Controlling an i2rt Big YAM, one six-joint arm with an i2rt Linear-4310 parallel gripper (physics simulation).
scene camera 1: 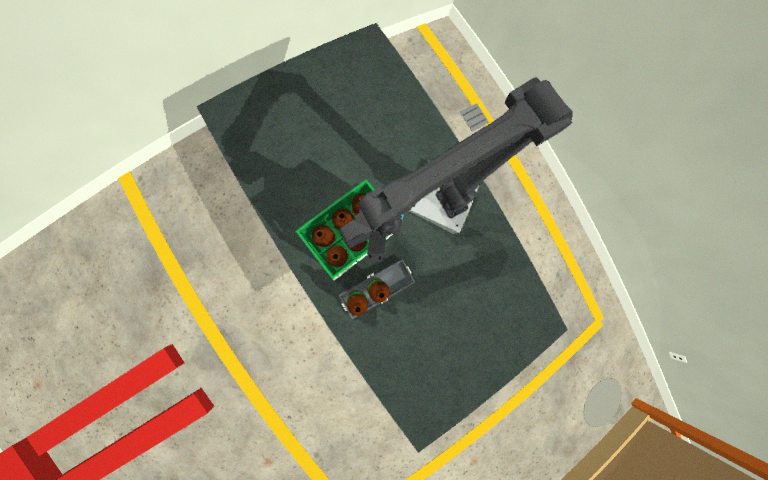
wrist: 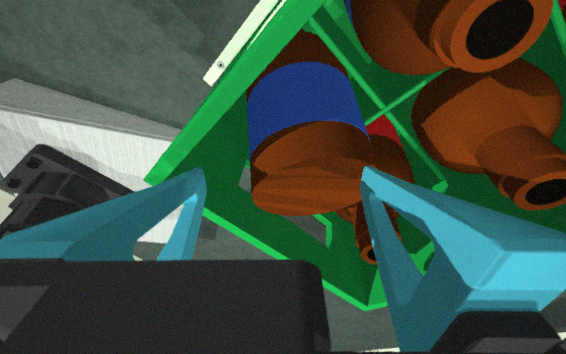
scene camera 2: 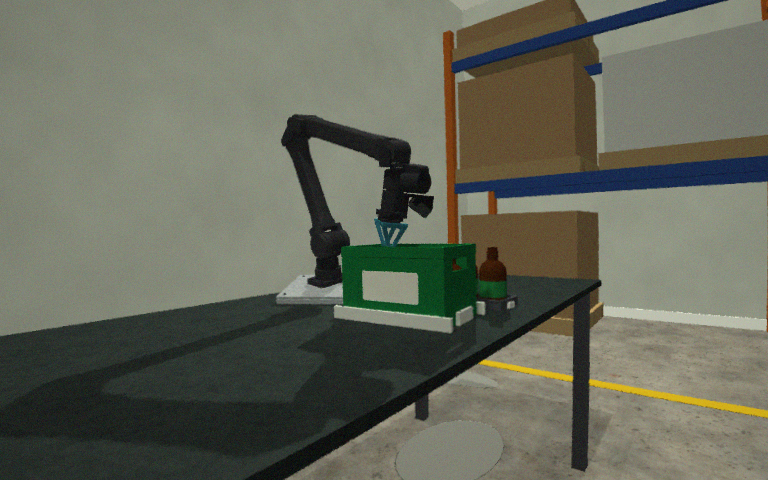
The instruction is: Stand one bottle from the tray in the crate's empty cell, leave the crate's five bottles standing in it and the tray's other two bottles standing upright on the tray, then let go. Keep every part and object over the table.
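Where they show: gripper, fingertip midpoint: (wrist: pixel 283 177); arm's base, link origin: (scene camera 1: pixel 451 201) (wrist: pixel 79 186) (scene camera 2: pixel 328 281).
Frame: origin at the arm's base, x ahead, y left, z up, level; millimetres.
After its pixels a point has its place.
Observation:
The green crate (scene camera 1: pixel 317 216) {x 479, y -151, z 127 mm} (scene camera 2: pixel 351 283) {x 317, y -183, z 38 mm} (wrist: pixel 232 90) {x 327, y 3, z 127 mm} holds several brown bottles. In the wrist view a blue-labelled bottle (wrist: pixel 307 100) {x 335, y -30, z 87 mm} is in the corner cell, its broad base facing up and its neck hidden. A red-labelled bottle (wrist: pixel 395 150) {x 358, y -119, z 42 mm} is beside it, partly hidden by a finger. Other bottles (scene camera 1: pixel 322 234) (wrist: pixel 485 110) stand neck up. My gripper (scene camera 2: pixel 390 244) {x 311, y -47, z 116 mm} (wrist: pixel 283 177) {x 311, y -47, z 116 mm} is open and empty, fingertips about at the crate's rim height, on either side of the blue-labelled bottle's upturned end. Two green-labelled bottles (scene camera 1: pixel 357 304) {x 499, y 153, z 94 mm} (scene camera 1: pixel 378 290) {x 418, y 147, z 89 mm} stand upright on the grey tray (scene camera 1: pixel 399 274) {x 314, y 158, z -43 mm} (scene camera 2: pixel 497 308) {x 544, y 115, z -44 mm}.
The arm's pale base plate (scene camera 1: pixel 455 223) {x 33, y 83, z 9 mm} (scene camera 2: pixel 294 291) {x -7, y -130, z -18 mm} is beside the crate on the dark table (scene camera 1: pixel 481 339) {x 133, y 577, z -49 mm} (scene camera 2: pixel 226 350) {x 333, y -508, z -48 mm}. The tray lies close along the crate's long side, near the table edge. A shelf rack (scene camera 2: pixel 450 113) with boxes stands beyond the table.

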